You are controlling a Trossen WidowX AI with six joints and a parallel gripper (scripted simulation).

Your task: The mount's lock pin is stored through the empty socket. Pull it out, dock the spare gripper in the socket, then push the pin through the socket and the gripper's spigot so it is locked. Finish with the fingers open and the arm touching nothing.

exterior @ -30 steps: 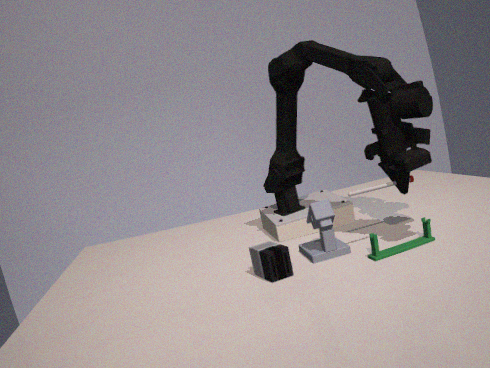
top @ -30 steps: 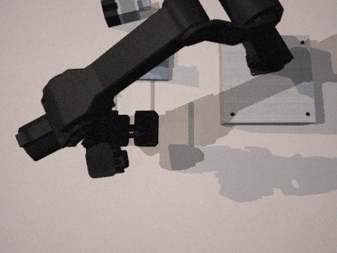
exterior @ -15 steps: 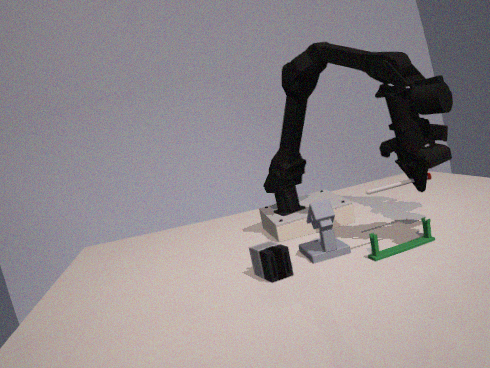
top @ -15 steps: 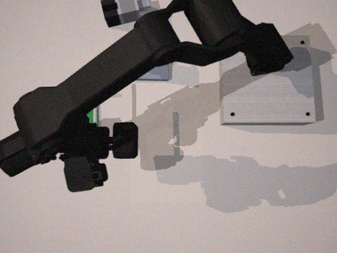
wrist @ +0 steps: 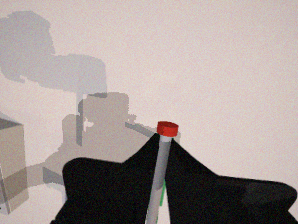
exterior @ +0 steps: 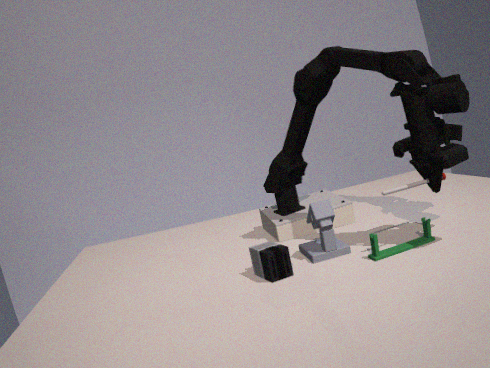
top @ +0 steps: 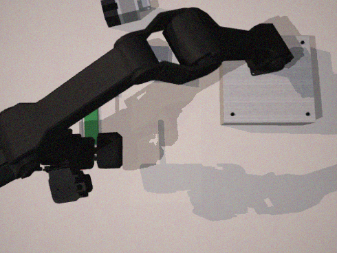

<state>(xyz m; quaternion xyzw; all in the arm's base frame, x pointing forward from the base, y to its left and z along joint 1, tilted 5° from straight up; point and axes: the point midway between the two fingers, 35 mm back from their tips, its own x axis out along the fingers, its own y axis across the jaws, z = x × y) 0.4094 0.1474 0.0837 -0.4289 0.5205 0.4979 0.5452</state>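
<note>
Right now the green cradle is 10 mm behind my gripper tip, 100 mm to the right of it and 60 mm below it. From my gripper tip the other things lie so: grey mount (140 mm behind, 200 mm to the right, 30 mm below); then spare gripper (130 mm behind, 330 mm to the right, 60 mm below).
</note>
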